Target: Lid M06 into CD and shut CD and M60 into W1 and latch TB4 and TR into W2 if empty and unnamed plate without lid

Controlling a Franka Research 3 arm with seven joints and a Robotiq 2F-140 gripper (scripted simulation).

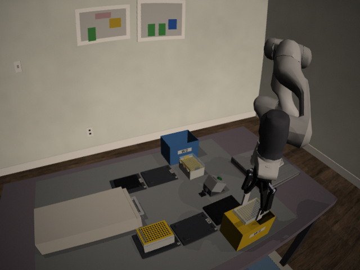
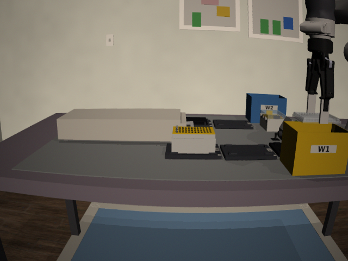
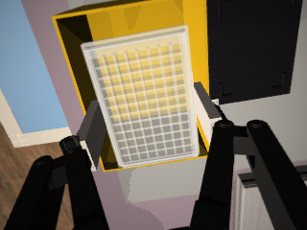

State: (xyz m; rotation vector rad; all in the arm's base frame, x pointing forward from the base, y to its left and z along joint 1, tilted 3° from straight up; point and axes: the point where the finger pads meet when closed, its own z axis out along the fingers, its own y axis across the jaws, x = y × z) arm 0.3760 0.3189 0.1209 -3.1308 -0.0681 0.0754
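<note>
Right now the green key DONE is 30 cm to the right of my hand, 10 cm below it and 5 cm behind it. From my hand the other things lie so: black nest (16 cm below, 15 cm to the right); then yellow bin W1 (13 cm below); then tip rack TR (34 cm ahead, 13 cm to the right, 11 cm below).
</note>
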